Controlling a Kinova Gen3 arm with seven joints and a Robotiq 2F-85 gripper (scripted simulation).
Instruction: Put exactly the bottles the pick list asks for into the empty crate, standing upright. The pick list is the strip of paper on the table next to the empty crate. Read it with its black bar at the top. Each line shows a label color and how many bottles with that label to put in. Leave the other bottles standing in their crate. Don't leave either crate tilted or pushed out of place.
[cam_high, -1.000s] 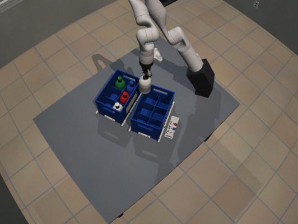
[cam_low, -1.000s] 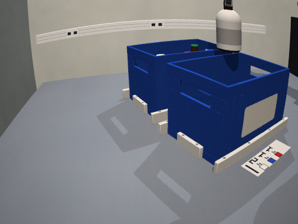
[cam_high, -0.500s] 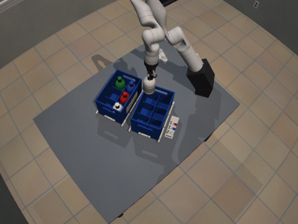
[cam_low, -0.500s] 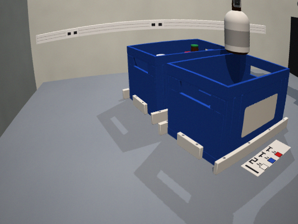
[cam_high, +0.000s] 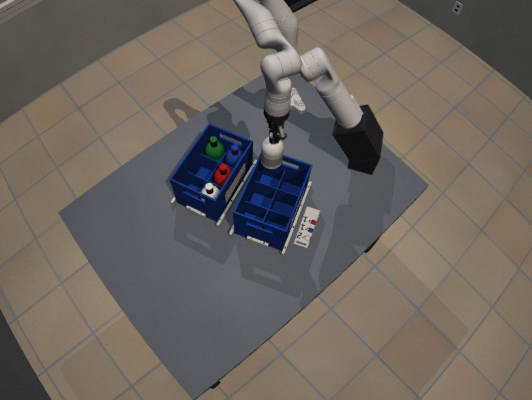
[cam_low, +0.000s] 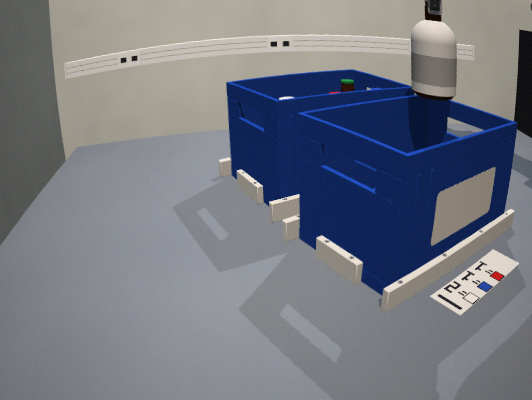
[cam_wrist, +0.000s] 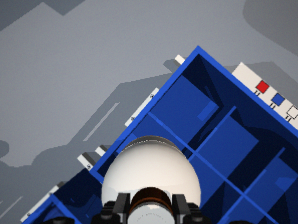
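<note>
The white bottle is 7 cm below my hand. From my hand the other things lie so: green-label bottle (7 cm ahead, 22 cm to the right, 25 cm below); then red-label bottle (13 cm ahead, 11 cm to the right, 25 cm below); then blue-label bottle (4 cm ahead, 14 cm to the right, 25 cm below).
</note>
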